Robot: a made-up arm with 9 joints. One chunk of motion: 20 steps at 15 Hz.
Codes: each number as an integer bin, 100 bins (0 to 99) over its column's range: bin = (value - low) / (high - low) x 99, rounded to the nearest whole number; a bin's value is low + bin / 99 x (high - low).
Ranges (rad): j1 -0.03..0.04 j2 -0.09..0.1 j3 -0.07..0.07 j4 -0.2..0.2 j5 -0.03..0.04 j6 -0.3..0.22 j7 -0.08..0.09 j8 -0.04..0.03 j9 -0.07..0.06
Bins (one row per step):
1: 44 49 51 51 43 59 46 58 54
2: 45 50 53 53 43 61 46 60 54
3: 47 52 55 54 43 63 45 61 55
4: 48 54 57 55 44 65 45 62 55
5: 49 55 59 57 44 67 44 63 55
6: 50 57 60 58 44 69 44 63 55
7: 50 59 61 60 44 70 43 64 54
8: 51 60 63 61 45 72 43 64 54
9: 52 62 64 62 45 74 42 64 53
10: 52 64 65 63 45 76 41 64 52
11: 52 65 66 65 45 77 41 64 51
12: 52 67 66 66 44 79 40 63 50
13: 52 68 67 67 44 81 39 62 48
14: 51 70 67 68 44 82 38 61 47
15: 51 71 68 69 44 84 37 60 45
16: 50 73 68 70 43 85 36 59 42
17: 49 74 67 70 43 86 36 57 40
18: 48 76 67 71 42 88 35 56 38
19: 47 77 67 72 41 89 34 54 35
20: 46 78 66 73 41 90 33 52 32
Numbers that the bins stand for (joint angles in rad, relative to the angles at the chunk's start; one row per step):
1: 0.0011 0.0040 0.0021 0.0061 0.0004 0.0099 -0.0010 0.0010 0.0009
2: 0.0018 0.0060 0.0049 0.0141 0.0004 0.0204 -0.0010 0.0024 0.0009
3: 0.0032 0.0098 0.0078 0.0182 0.0004 0.0309 -0.0027 0.0031 0.0022
4: 0.0039 0.0136 0.0106 0.0222 0.0011 0.0414 -0.0027 0.0038 0.0022
5: 0.0046 0.0156 0.0134 0.0303 0.0011 0.0519 -0.0044 0.0045 0.0022
6: 0.0054 0.0194 0.0148 0.0343 0.0011 0.0624 -0.0044 0.0045 0.0022
7: 0.0054 0.0232 0.0163 0.0424 0.0011 0.0677 -0.0062 0.0053 0.0009
8: 0.0061 0.0252 0.0191 0.0465 0.0018 0.0782 -0.0062 0.0053 0.0009
9: 0.0068 0.0290 0.0205 0.0505 0.0018 0.0887 -0.0079 0.0053 -0.0004
10: 0.0068 0.0328 0.0219 0.0545 0.0018 0.0992 -0.0096 0.0053 -0.0017
11: 0.0068 0.0347 0.0233 0.0626 0.0018 0.1044 -0.0096 0.0053 -0.0030
12: 0.0068 0.0386 0.0233 0.0667 0.0011 0.1149 -0.0113 0.0045 -0.0043
13: 0.0068 0.0405 0.0247 0.0707 0.0011 0.1255 -0.0130 0.0038 -0.0070
14: 0.0061 0.0443 0.0247 0.0747 0.0011 0.1307 -0.0147 0.0031 -0.0083
15: 0.0061 0.0463 0.0262 0.0788 0.0011 0.1412 -0.0165 0.0024 -0.0109
16: 0.0054 0.0501 0.0262 0.0828 0.0004 0.1465 -0.0182 0.0017 -0.0148
17: 0.0046 0.0520 0.0247 0.0828 0.0004 0.1517 -0.0182 0.0003 -0.0175
18: 0.0039 0.0559 0.0247 0.0869 -0.0003 0.1622 -0.0199 -0.0004 -0.0201
19: 0.0032 0.0578 0.0247 0.0909 -0.0010 0.1675 -0.0216 -0.0018 -0.0240
20: 0.0025 0.0597 0.0233 0.0949 -0.0010 0.1727 -0.0233 -0.0032 -0.0280

